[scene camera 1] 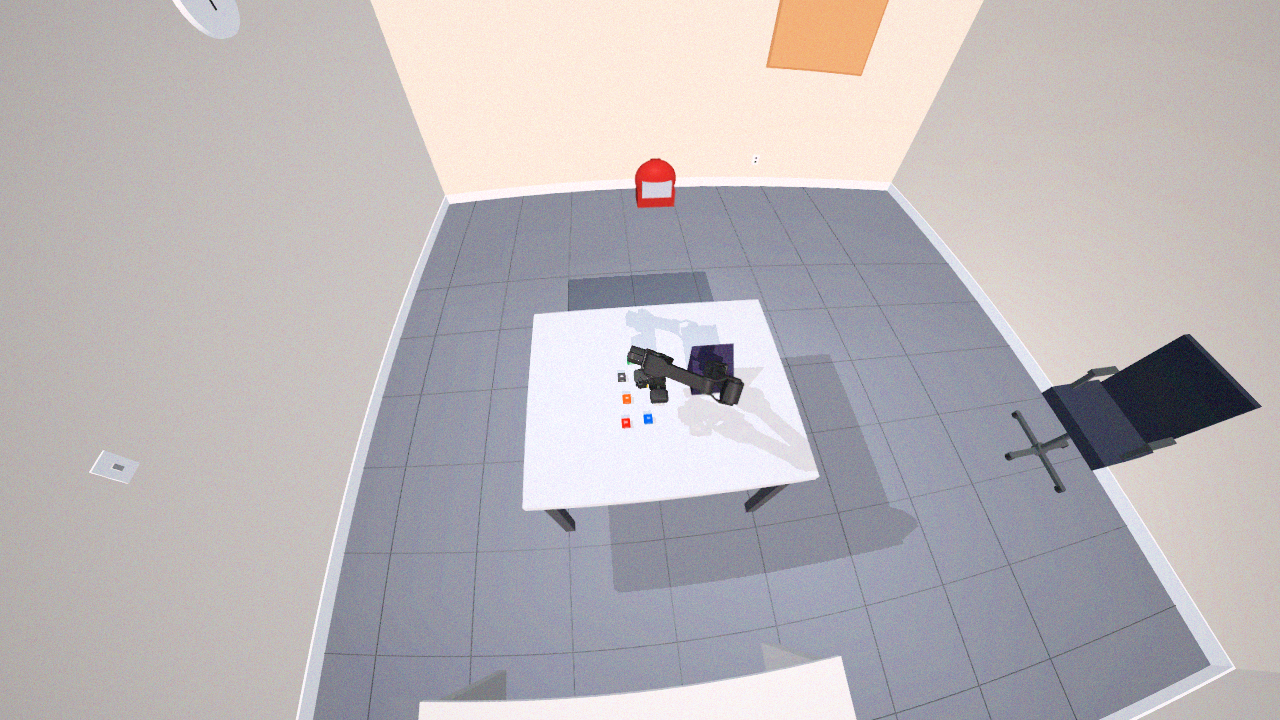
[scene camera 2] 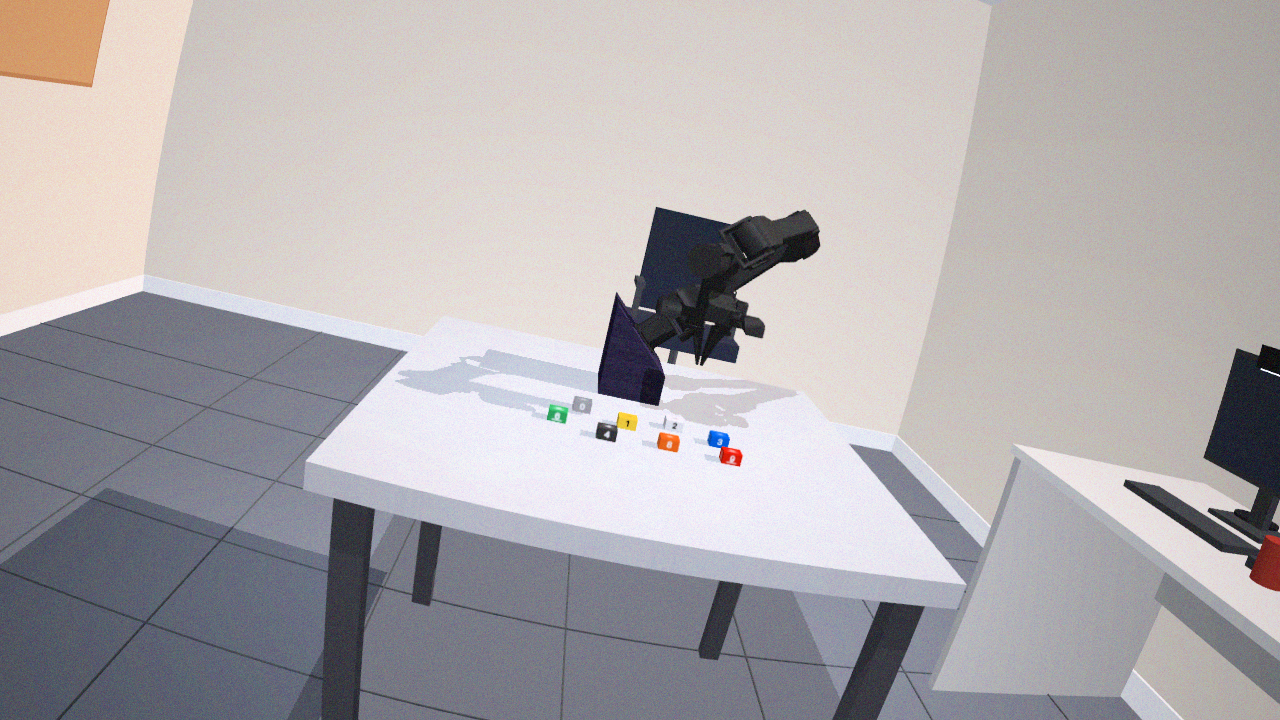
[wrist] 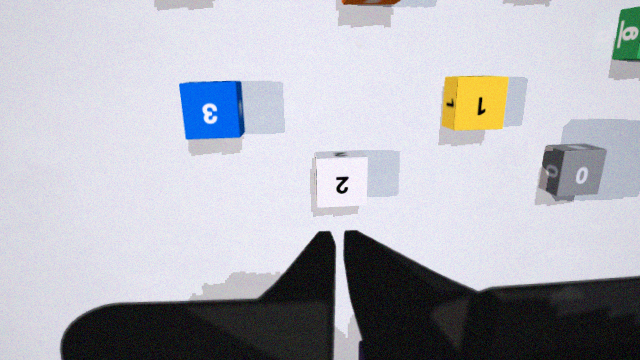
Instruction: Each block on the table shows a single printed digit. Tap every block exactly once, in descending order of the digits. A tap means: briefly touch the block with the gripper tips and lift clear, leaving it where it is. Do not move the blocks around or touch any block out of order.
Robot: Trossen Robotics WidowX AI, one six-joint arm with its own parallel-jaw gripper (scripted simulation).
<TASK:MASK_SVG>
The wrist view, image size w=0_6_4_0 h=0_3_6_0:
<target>gripper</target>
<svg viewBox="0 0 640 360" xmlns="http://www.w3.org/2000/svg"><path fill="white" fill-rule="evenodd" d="M331 231L318 231L288 269L258 299L116 302L95 307L78 316L64 331L60 343L61 360L334 360L336 243ZM344 232L343 259L348 291L368 360L640 360L640 276L542 284L501 285L477 291L456 280L440 275L438 272L400 254L358 230L346 230Z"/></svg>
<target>grey block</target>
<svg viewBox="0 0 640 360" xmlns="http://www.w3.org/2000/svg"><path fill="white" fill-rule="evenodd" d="M607 150L587 143L547 145L545 147L538 188L554 196L597 194Z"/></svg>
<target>blue block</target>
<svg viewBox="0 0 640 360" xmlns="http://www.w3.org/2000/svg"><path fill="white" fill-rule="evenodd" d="M179 84L186 139L237 138L242 136L245 132L242 82L195 81Z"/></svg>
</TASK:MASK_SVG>
